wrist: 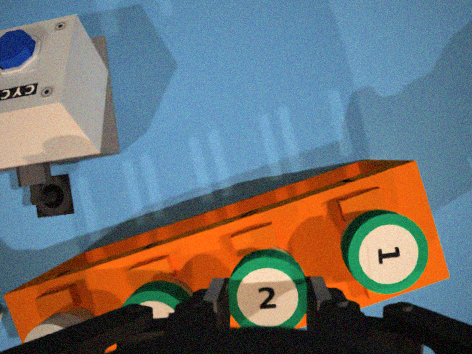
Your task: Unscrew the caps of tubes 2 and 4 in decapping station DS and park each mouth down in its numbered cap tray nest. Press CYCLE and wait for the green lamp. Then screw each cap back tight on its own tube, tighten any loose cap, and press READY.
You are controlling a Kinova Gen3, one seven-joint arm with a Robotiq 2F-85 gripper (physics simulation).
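Places are measured from the arm's base along level axes (x ahead, y left, z up), in millimetres.
Where they show: gripper, fingertip midpoint: (pixel 267 300).
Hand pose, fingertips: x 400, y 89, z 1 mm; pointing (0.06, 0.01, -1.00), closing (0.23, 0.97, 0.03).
After its pixels a point has its place.
A cap marked 2 (pixel 267 297) {x 396, y 90, z 8 mm}, with a green rim and a white top, stands on the orange station block (pixel 434 250) {x 405, y 172, z -21 mm} at the bottom centre of the wrist view. My gripper (pixel 267 300) {x 400, y 89, z 1 mm} is shut on this cap, one finger on each side. A green-rimmed cap marked 1 (pixel 388 254) {x 392, y 142, z 5 mm} stands to its right. Another green-rimmed cap (pixel 159 307) {x 391, y 44, z 5 mm} is to its left, its number hidden by the gripper. At the far left end is a pale round top with a grey side (pixel 50 331) {x 392, y -10, z 3 mm}, partly cut off, with no green rim or number showing.
A light grey box (pixel 80 75) {x 265, y 10, z -63 mm} with a blue button (pixel 17 49) {x 245, y -16, z -44 mm} and a partly visible CYCLE label (pixel 19 91) {x 271, y -17, z -39 mm} stands at the upper left. A small dark block with a round hole (pixel 54 195) {x 329, y -52, z -112 mm} is below it. The blue surface (pixel 250 65) {x 276, y 112, z -116 mm} lies behind the orange block.
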